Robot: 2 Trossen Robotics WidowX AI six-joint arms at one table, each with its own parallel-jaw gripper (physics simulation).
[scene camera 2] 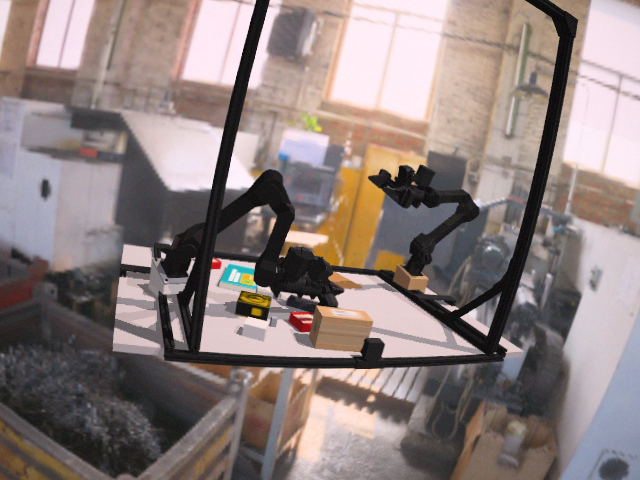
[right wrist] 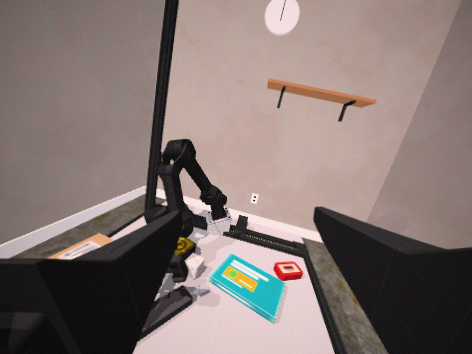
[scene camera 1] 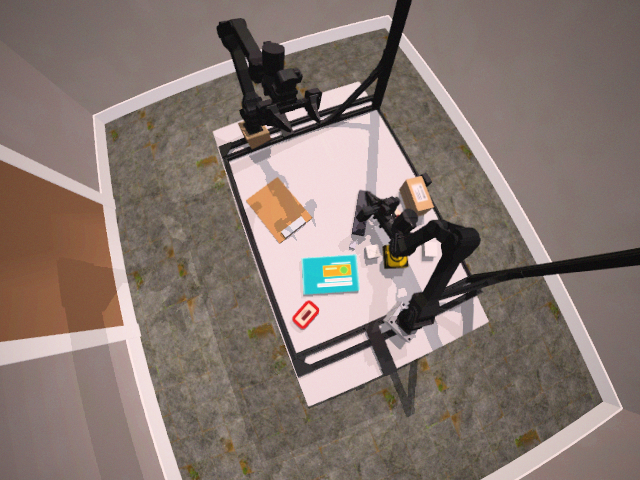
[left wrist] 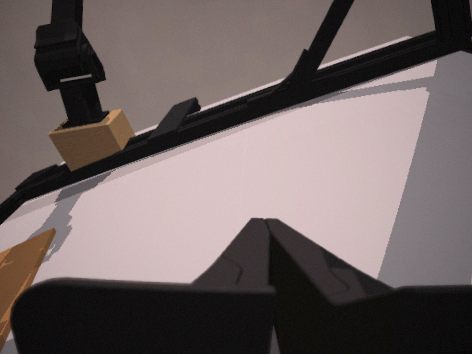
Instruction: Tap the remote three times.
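The remote (scene camera 1: 357,227) (scene camera 2: 301,303) (right wrist: 170,307), a long dark grey bar, lies on the table (scene camera 1: 330,165). My left gripper (scene camera 1: 362,212) (scene camera 2: 334,301) (left wrist: 262,231) is shut and empty, low over the remote and partly covering it in scene camera 1. Whether its tips touch the remote cannot be told. The remote does not show in the left wrist view. My right gripper (scene camera 1: 303,125) (scene camera 2: 377,183) (right wrist: 247,215) is open and empty, high up near its own base and far from the remote.
A cardboard box (scene camera 1: 417,195) (scene camera 2: 341,328), a red item (scene camera 2: 301,321), a yellow-black box (scene camera 1: 395,257) and a white cube (scene camera 1: 371,252) stand near the remote. A teal book (scene camera 1: 316,273), a red-rimmed item (scene camera 1: 305,314) and an orange-brown envelope (scene camera 1: 273,206) lie farther left in scene camera 1.
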